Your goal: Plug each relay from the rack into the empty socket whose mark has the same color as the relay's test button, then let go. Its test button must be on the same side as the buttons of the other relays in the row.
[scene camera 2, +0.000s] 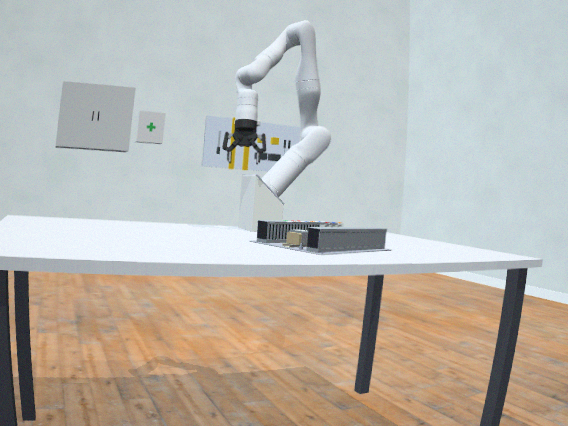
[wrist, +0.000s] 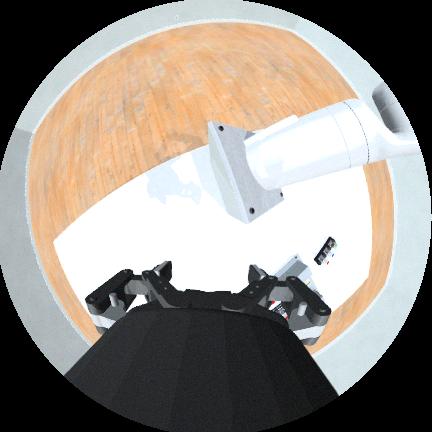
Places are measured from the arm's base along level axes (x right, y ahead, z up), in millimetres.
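Pixels of known places: gripper, between the fingertips: [scene camera 2: 243, 163] [wrist: 209, 271]; arm's base, origin of its link: [scene camera 2: 266, 191] [wrist: 261, 164].
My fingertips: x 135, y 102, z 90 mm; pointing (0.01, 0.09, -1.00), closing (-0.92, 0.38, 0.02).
Ahead of a thing's pixels: the offset from my fingertips to its top centre. "spot": to the spot under its first point. Level surfaces: height alone.
My gripper [scene camera 2: 243, 157] [wrist: 209, 271] is open and empty, high above the table and pointing down. In the wrist view a small black rack @[spot: dx -310, dy +226, dz -205 mm] [wrist: 318, 260] stands on the table at the right. It holds relays with small green, blue and red spots along one side. The grey panel [wrist: 296, 260] [scene camera 2: 260, 242] is partly hidden behind the right finger in the wrist view; a few parts with red spots @[spot: dx -123, dy +337, dz -183 mm] [wrist: 280, 311] show there. In the scene view small coloured spots @[spot: dx -146, dy +246, dz -167 mm] [scene camera 2: 312, 221] show above the rear duct. Sockets and their marks cannot be told apart.
A grey front duct @[dx -162, dy +438, dz -167 mm] [scene camera 2: 347, 241] and a slotted rear duct @[spot: dx +42, dy +317, dz -196 mm] [scene camera 2: 263, 231] rise from the panel, with a tan block @[dx -39, dy +382, dz -183 mm] [scene camera 2: 293, 238] between them. My arm's angled base [scene camera 2: 267, 205] [wrist: 227, 180] stands behind the panel on the white table @[dz -230 mm] [scene camera 2: 125, 245] [wrist: 200, 240].
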